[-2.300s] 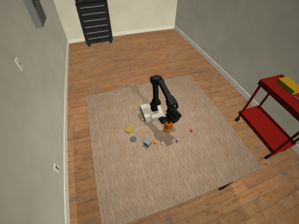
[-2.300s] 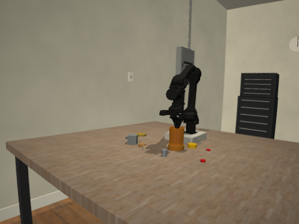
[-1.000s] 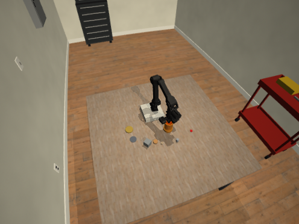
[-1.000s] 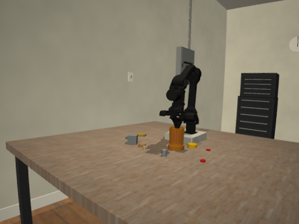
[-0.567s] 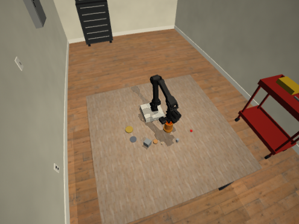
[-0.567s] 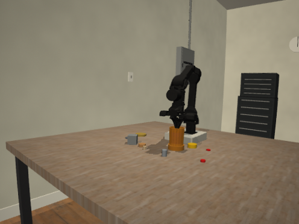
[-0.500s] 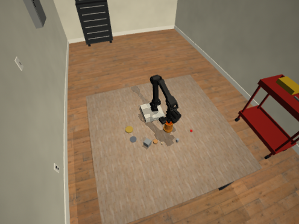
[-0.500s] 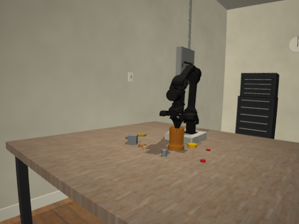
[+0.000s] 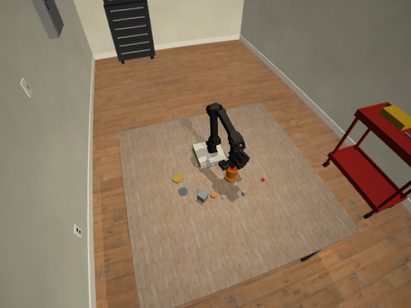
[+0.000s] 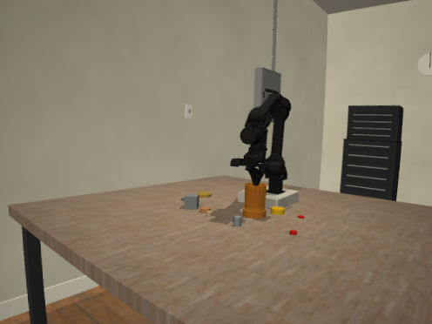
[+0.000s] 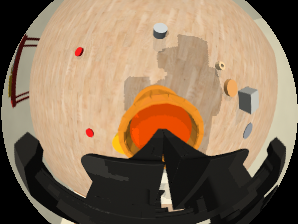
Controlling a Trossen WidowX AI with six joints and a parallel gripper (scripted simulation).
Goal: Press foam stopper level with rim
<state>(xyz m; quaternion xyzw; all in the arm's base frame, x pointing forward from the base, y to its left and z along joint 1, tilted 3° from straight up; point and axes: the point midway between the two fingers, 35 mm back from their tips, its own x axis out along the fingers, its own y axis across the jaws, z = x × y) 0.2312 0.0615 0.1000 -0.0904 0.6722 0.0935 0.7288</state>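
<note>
Now: hand 40 mm above the orange foam stopper. Round my hand: small tan disc: 100 mm ahead, 150 mm to the right, 130 mm below; then yellow disc: 90 mm behind, 40 mm to the left, 120 mm below; then small grey cylinder: 140 mm ahead, 40 mm to the left, 120 mm below.
</note>
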